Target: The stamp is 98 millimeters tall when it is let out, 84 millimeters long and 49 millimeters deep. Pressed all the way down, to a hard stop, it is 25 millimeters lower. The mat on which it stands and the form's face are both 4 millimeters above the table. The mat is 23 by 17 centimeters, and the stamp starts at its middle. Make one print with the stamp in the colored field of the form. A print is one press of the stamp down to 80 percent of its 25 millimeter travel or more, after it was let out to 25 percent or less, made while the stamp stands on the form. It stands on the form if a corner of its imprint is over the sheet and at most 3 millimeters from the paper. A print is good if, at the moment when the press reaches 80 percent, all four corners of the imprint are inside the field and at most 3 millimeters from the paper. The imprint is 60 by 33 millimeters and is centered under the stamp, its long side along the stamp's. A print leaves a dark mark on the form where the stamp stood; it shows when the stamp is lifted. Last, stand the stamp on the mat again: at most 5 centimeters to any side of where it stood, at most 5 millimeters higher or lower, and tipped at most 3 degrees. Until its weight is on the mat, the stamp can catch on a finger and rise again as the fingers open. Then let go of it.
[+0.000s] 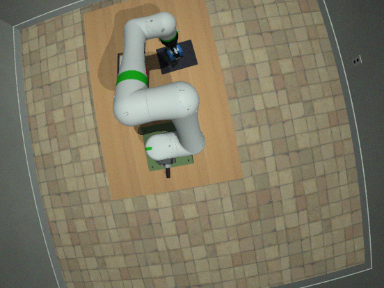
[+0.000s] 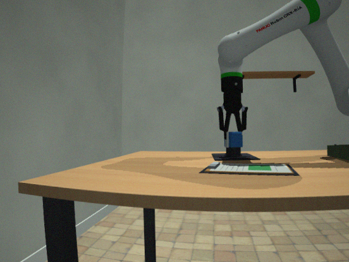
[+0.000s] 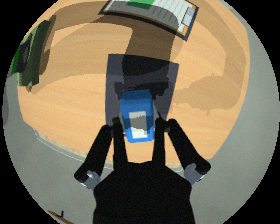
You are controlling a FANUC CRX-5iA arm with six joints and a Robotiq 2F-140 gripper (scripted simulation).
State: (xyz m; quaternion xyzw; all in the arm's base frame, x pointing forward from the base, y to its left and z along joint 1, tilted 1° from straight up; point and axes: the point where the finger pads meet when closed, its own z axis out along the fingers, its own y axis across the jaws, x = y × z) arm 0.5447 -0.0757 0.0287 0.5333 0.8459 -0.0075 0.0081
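Now: hand 50 mm past the form, 300 mm to the right of it and 70 mm above it. From my hand the other things lie so: blue stamp (20 mm below); then dark mat (70 mm below).
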